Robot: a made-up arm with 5 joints. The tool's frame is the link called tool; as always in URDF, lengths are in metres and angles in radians.
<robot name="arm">
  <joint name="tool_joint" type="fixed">
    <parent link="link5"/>
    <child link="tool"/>
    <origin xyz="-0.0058 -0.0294 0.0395" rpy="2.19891 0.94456 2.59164"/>
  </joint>
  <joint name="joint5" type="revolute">
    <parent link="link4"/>
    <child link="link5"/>
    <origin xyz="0.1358 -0.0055 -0.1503" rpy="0 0 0"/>
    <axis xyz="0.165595 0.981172 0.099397"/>
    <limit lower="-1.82" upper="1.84"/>
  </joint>
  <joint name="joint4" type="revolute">
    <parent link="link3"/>
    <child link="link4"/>
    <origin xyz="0.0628 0.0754 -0.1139" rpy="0 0 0"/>
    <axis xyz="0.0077 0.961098 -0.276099"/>
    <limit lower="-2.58" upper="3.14"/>
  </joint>
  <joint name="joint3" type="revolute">
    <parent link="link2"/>
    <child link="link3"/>
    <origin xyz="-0.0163 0.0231 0.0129" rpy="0 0 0"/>
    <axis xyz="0 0 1"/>
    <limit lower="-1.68" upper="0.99"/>
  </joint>
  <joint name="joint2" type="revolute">
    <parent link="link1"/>
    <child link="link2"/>
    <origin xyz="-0.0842 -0.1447 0.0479" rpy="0 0 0"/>
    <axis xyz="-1 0 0"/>
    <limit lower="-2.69" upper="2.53"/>
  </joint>
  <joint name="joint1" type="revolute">
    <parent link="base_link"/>
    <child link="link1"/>
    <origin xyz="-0.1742 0.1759 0.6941" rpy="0 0 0"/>
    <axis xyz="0 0 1"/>
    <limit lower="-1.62" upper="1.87"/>
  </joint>
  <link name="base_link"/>
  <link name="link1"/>
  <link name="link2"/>
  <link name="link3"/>
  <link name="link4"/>
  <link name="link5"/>
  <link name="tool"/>
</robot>
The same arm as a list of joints. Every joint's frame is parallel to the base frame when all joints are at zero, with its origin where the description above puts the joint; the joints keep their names.
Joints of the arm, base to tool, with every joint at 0 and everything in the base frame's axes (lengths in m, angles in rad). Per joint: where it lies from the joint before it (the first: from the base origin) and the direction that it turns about. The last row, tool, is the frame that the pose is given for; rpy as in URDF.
joint1: axis +z origin -0.1742 0.1759 0.6941
joint2: axis -x origin -0.0842 -0.1447 0.0479
joint3: axis +z origin -0.0163 0.0231 0.0129
joint4: axis 0.0077 0.961098 -0.276099 origin 0.0628 0.0754 -0.1139
joint5: axis 0.165595 0.981172 0.099397 origin 0.1358 -0.0055 -0.1503
tool: origin -0.0058 -0.0294 0.0395 rpy 2.1989 0.9446 2.5916
Joint limits (rad, base to tool): -1.62..1.87 -2.69..2.53 -1.68..0.99 -2.58..3.14 -1.82..1.84

